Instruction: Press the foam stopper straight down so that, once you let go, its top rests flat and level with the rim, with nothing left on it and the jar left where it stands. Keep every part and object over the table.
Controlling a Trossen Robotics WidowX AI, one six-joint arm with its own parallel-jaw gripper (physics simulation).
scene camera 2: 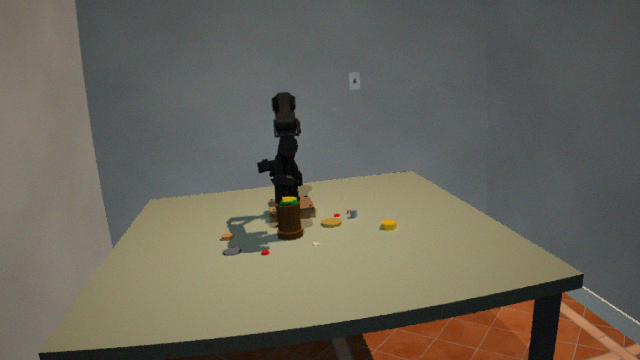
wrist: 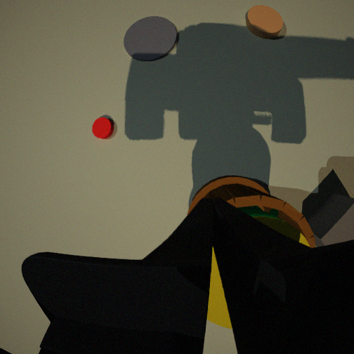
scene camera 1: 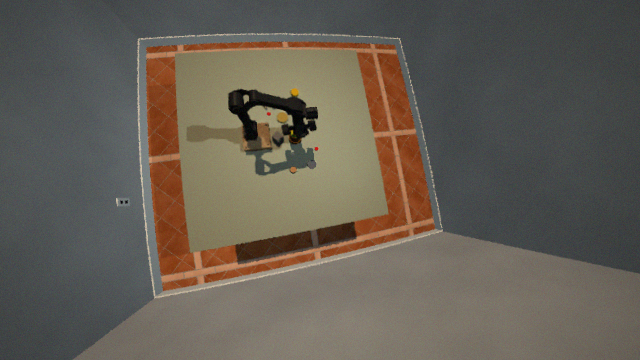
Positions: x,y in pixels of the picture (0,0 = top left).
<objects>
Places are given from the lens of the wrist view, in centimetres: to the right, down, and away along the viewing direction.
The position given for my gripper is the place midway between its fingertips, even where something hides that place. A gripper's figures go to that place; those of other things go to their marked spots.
my gripper (wrist: pixel 209 207): 2, 1, 10
brown jar (wrist: pixel 247 195): 4, 1, 11
</objects>
